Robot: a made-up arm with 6 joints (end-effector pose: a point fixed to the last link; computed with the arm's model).
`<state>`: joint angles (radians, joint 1 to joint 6).
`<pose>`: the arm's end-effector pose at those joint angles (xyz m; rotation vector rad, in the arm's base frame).
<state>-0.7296 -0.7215 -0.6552 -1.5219 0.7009 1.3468</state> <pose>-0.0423 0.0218 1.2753 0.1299 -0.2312 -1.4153</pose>
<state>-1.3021 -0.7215 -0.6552 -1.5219 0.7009 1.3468</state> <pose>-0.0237 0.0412 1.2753 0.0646 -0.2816 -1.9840</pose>
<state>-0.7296 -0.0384 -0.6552 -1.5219 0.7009 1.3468</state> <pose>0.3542 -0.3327 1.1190 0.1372 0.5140 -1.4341</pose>
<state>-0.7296 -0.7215 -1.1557 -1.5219 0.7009 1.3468</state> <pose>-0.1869 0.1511 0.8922 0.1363 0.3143 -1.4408</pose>
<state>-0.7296 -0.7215 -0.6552 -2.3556 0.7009 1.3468</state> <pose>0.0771 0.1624 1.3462 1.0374 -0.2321 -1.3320</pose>
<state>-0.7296 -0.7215 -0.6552 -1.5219 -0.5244 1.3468</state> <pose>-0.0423 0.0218 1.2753 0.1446 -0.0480 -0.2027</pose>
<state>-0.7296 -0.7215 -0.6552 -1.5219 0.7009 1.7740</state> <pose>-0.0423 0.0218 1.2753 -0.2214 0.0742 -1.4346</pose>
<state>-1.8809 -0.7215 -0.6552 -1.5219 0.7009 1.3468</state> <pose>0.0027 0.0475 1.2753 -0.0208 -0.3253 -2.5578</pose>
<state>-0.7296 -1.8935 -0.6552 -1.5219 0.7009 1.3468</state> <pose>-0.5889 0.5106 0.7274 0.0916 -1.4740 -1.1023</pose>
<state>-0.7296 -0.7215 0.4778 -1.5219 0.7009 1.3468</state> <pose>-0.2787 0.2332 2.1501 0.0934 -1.4340 -1.1186</pose>
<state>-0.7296 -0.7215 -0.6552 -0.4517 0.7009 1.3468</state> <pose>-0.1874 -0.1269 1.4122 -1.0254 -0.1881 -1.2621</pose>
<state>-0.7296 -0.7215 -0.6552 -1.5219 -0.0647 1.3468</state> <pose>-0.0423 0.0218 1.2753 0.1436 -0.1173 -0.6576</pose>
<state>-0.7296 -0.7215 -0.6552 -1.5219 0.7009 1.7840</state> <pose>-0.0423 0.0218 1.2753 -0.2297 0.0814 -1.4345</pose>
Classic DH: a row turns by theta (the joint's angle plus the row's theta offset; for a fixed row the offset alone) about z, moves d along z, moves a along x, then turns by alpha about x. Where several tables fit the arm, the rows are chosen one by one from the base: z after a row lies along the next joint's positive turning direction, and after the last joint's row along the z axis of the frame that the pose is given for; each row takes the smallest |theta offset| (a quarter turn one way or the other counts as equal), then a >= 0, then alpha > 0; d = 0 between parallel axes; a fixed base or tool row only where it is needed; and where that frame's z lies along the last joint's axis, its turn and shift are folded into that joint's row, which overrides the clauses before.
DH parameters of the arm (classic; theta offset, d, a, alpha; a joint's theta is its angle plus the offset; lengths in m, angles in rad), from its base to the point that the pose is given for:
joint 1: 0 0.449 0 -1.5708
joint 2: -1.5708 0 1.351 3.1416
joint 3: 0 0 0 -1.5708
joint 4: 0 -0.832 0 1.5708
joint 5: 0 0.244 0 -1.5708
joint 6: 1.5708 0 0 1.5708
tool (fixed): -1.5708 0 0 0

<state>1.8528 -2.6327 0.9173 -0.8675 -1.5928 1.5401</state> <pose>0.5678 -1.3927 -0.8904 0.5002 -2.3325 -0.3178</pose>
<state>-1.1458 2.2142 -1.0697 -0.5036 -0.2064 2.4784</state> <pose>-0.0817 -0.3377 -0.1269 1.0892 0.9369 1.8050</pose>
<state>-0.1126 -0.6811 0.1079 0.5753 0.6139 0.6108</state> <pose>-0.3794 -0.1631 2.1825 -1.2092 -1.2844 -0.5653</pose>
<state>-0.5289 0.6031 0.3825 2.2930 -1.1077 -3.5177</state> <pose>1.4785 -0.6772 1.5583 0.7715 -1.2144 -0.8220</pose>
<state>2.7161 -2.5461 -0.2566 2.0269 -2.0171 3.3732</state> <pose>1.2950 -0.7049 -0.1875 -2.4527 -1.2335 1.1890</pose>
